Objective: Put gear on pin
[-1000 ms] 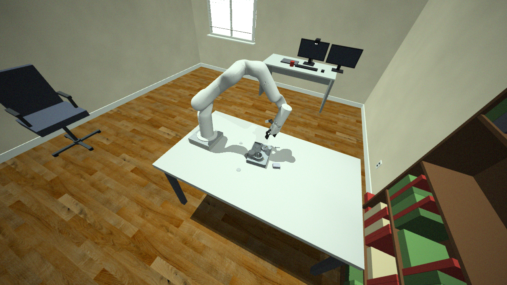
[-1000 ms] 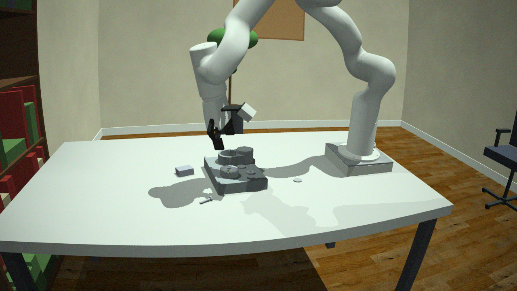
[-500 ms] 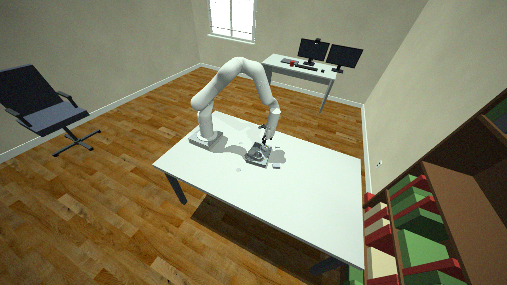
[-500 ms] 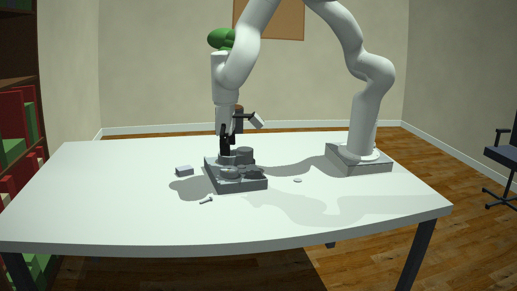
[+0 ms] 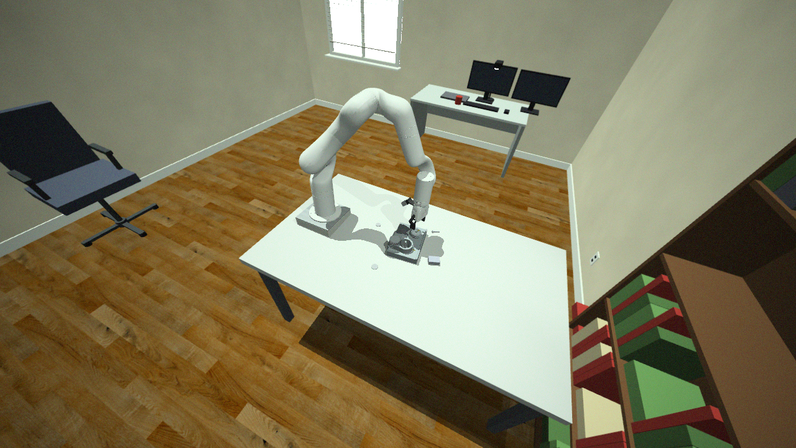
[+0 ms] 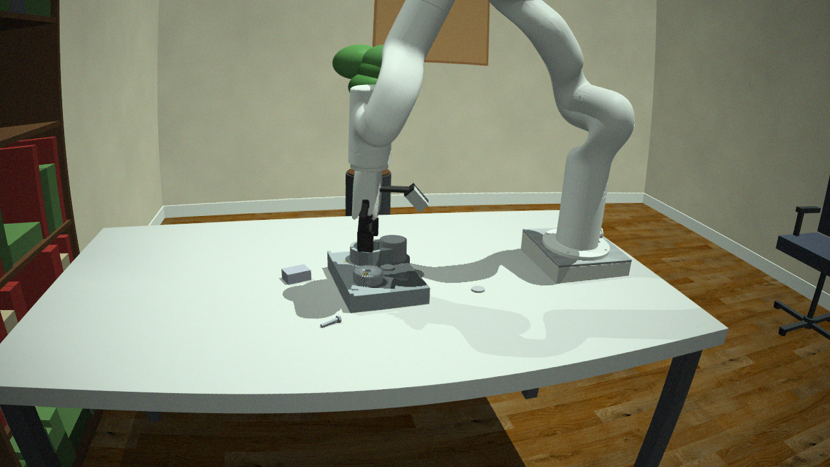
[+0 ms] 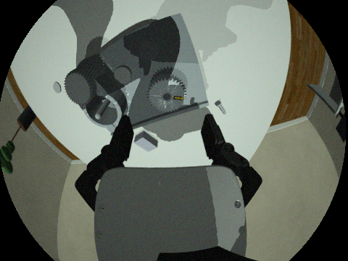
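Now: hand 80 mm above the toothed gear. From my hand the other things lie so: grey block: 150 mm ahead, 120 mm below, 110 mm to the right; screw: 130 mm below, 110 mm to the left, 90 mm ahead.
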